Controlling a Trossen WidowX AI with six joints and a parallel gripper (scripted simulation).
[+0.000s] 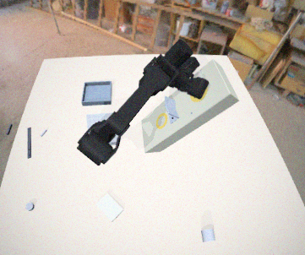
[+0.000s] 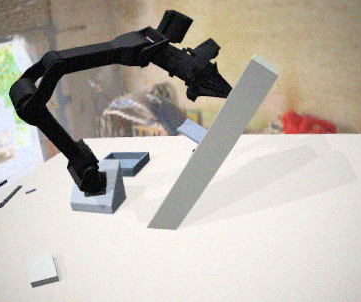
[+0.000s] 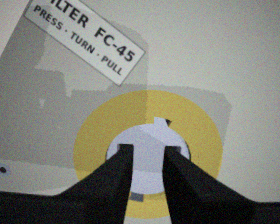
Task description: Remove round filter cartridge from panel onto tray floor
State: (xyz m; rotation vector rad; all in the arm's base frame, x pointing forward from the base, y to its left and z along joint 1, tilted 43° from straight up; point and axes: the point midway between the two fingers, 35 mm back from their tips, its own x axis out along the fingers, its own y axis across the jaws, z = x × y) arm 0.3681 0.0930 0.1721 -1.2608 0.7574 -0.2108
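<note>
Now: the round filter cartridge 1 cm below my gripper tip and 1 cm ahead of it. Also, from my gripper tip: small disc 71 cm behind, 27 cm below, 20 cm to the right; then pale square 40 cm behind, 27 cm below, 26 cm to the right; then tray 39 cm behind, 34 cm to the left, 27 cm below.
</note>
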